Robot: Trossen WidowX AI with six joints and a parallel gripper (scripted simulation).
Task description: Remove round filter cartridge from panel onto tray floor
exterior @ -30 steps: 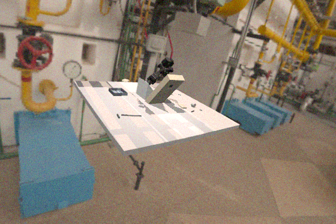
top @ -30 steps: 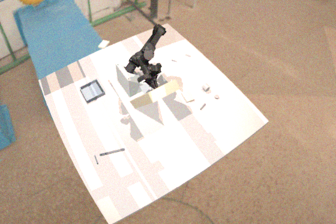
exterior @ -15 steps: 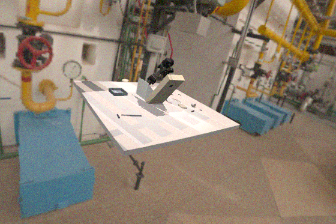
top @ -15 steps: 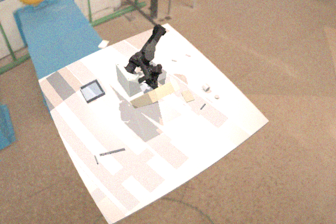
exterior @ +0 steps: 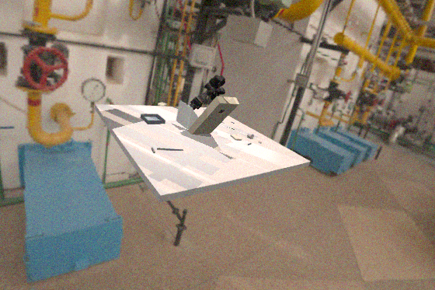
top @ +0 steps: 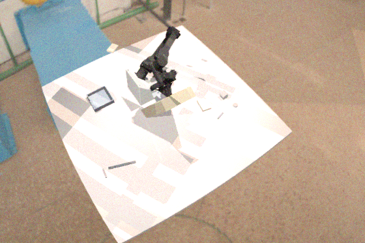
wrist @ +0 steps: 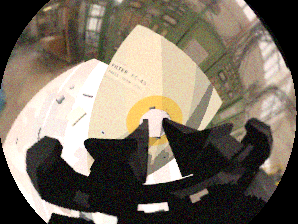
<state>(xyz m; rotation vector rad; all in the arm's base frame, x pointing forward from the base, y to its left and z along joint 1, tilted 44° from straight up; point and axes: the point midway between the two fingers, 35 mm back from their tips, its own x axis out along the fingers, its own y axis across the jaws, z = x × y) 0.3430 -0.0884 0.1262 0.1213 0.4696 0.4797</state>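
Right now the round filter cartridge is 1 cm ahead of my gripper tip and 1 cm below it. Round my gripper tip: dark-framed tray 40 cm behind, 31 cm to the right, 26 cm below.
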